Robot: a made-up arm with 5 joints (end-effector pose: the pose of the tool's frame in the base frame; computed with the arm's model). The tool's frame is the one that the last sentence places. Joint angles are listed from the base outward.
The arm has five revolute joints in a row. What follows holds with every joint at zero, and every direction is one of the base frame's. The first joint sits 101.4 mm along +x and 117.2 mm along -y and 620.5 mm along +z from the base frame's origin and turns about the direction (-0.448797, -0.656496, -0.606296). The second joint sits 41.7 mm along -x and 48.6 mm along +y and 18.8 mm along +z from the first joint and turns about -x. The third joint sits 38.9 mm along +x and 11.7 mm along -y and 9.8 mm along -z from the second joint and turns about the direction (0.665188, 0.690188, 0.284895). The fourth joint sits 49.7 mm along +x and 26.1 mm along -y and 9 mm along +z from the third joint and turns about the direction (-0.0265, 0.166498, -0.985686). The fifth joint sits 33.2 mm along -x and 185.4 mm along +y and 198.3 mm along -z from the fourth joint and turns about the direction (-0.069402, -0.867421, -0.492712). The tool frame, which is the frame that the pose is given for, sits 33.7 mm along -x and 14.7 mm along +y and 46.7 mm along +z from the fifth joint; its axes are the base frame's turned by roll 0.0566, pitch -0.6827 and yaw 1.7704 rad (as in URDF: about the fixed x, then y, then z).
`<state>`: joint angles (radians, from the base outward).
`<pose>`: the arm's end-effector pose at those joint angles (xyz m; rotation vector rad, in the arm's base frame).
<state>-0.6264 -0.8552 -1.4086 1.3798 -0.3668</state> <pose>0.3304 -0.0773 0.5374 0.6120 -0.8607 0.0438</pose>
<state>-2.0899 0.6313 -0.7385 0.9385 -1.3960</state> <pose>0.0229 0.1114 0.5725 2.2936 1.1594 1.5402</pose>
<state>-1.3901 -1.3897 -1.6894 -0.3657 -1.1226</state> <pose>0.0537 0.1013 0.6132 2.3979 0.3071 1.3797</pose>
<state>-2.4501 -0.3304 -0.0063 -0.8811 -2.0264</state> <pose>0.0658 -0.2340 0.8426 -0.3078 -0.3322 -0.1405</pose>
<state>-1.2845 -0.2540 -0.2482 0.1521 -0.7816</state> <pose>-0.0274 0.0808 0.6855 2.5825 0.4588 1.4969</pose>
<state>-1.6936 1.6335 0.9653 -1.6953 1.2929</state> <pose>0.1426 -0.3899 0.6502 -2.3574 0.3850 -1.3546</pose>
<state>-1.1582 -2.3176 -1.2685 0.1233 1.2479</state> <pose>0.2349 0.1566 0.7293 0.5980 -0.2277 -0.0360</pose>
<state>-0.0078 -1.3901 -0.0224 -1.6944 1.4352</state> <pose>-0.0419 0.1647 0.5119 -0.1862 2.8323 -0.4274</pose>
